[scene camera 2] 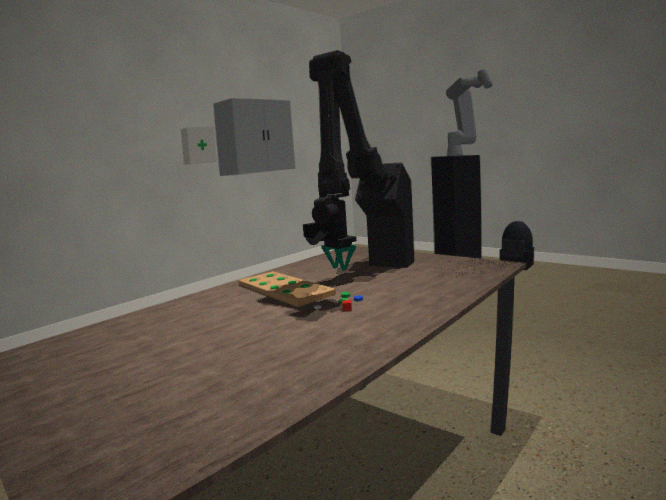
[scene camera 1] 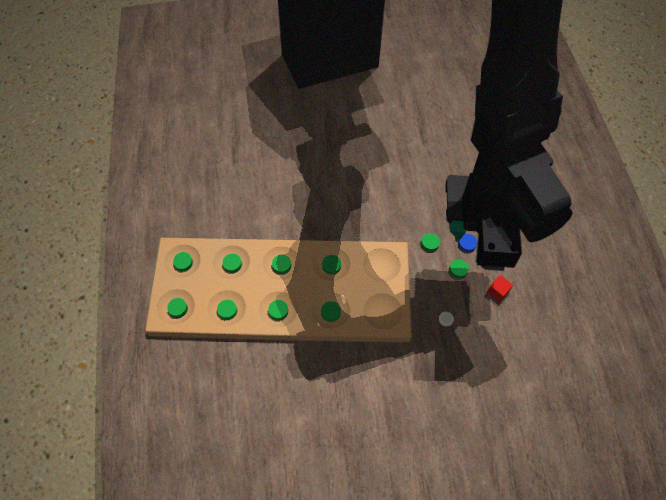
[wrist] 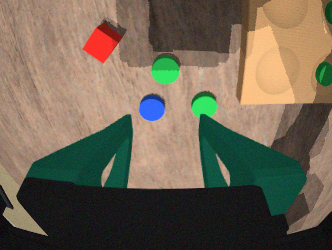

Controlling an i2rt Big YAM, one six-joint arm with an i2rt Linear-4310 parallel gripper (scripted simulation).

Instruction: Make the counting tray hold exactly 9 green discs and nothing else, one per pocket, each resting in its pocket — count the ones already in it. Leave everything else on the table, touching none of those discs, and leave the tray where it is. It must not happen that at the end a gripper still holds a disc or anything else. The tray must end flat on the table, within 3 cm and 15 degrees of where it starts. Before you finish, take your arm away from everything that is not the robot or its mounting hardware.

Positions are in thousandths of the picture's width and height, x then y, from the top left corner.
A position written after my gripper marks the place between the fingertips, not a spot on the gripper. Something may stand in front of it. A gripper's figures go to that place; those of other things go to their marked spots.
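Labels:
My gripper (scene camera 2: 511, 539) is 1.34 m from the lens, and there's a counting tray (scene camera 2: 474, 587) at 1.41 m from the lens.

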